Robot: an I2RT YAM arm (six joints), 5 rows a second.
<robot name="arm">
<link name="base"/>
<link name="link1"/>
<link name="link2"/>
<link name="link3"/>
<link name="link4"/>
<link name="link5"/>
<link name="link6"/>
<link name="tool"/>
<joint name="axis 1" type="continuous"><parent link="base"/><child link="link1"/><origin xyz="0 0 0.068"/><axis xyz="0 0 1"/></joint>
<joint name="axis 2" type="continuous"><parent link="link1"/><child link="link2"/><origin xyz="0.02 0.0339 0.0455" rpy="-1.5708 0 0"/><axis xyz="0 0 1"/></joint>
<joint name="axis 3" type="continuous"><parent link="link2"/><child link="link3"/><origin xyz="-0.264 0 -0.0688" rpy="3.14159 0 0"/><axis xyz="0 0 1"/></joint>
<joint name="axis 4" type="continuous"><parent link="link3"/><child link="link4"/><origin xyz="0.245 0.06 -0.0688"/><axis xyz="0 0 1"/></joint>
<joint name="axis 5" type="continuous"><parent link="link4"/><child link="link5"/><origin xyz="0.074 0.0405 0.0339" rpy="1.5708 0 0"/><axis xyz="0 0 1"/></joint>
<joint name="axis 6" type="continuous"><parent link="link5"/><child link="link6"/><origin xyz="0.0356 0 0.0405" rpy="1.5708 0 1.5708"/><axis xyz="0 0 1"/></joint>
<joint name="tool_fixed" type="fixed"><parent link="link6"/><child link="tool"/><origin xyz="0 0 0" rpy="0 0 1.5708"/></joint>
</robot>
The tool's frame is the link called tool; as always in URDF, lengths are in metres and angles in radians. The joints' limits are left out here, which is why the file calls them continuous.
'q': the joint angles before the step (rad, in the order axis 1, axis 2, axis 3, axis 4, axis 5, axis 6). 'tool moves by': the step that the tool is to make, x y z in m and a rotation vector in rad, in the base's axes. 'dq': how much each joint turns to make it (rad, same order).
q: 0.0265 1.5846 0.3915 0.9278 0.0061 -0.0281
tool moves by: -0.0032 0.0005 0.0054 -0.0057 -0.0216 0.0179
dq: 0.0001 -0.0307 -0.0095 0.0002 -0.0156 -0.0106
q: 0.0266 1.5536 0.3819 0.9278 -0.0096 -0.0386
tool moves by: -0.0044 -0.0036 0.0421 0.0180 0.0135 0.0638
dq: -0.0250 -0.2086 0.0748 -0.2969 -0.0906 -0.0044
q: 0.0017 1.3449 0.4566 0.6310 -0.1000 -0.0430
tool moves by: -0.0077 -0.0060 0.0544 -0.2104 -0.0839 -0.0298
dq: -0.0147 -0.1737 0.1037 -0.2061 0.0612 -0.2018
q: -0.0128 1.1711 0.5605 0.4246 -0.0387 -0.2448
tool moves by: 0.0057 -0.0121 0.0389 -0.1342 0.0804 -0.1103
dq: -0.0308 -0.0234 0.1799 -0.2783 0.1079 -0.1153
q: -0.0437 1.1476 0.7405 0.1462 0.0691 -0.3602
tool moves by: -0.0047 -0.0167 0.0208 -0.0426 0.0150 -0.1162
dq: -0.0548 -0.0237 0.0735 -0.1064 0.0707 -0.0260
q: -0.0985 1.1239 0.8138 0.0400 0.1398 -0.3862
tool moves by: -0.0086 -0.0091 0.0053 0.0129 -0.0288 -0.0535
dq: -0.0372 -0.0351 -0.0078 -0.0031 0.0117 0.0200
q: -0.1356 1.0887 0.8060 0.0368 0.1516 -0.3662
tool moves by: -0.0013 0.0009 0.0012 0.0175 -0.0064 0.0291
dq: -0.0020 -0.0073 0.0001 -0.0048 -0.0346 0.0102
